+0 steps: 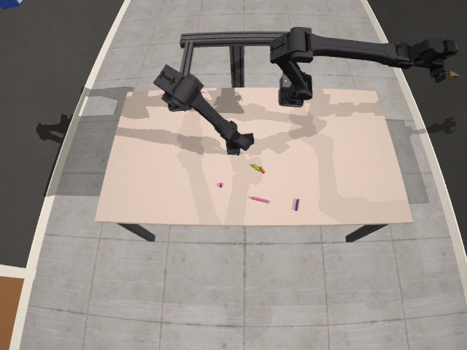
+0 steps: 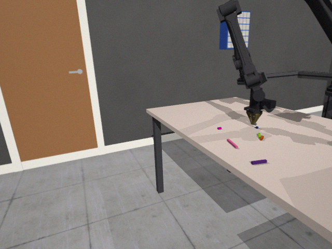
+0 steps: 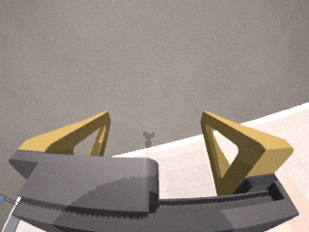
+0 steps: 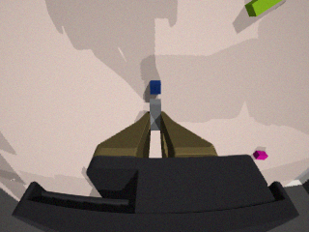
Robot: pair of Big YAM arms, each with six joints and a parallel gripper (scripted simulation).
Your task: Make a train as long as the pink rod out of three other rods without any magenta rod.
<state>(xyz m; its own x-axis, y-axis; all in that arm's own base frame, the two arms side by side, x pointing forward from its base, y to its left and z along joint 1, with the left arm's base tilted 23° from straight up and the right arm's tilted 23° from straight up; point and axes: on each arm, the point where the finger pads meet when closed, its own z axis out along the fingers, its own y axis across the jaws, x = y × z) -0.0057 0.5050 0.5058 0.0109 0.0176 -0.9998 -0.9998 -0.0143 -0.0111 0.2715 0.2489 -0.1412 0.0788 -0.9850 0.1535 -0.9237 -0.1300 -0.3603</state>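
Right now the grey rod is 1 cm to the left of my right hand. The rest, counted from my right hand: blue rod 3 cm to the left, 2 cm below; then orange rod 10 cm ahead, 15 cm to the left, 2 cm below; then lime rod 8 cm ahead, 12 cm to the left, 2 cm below.
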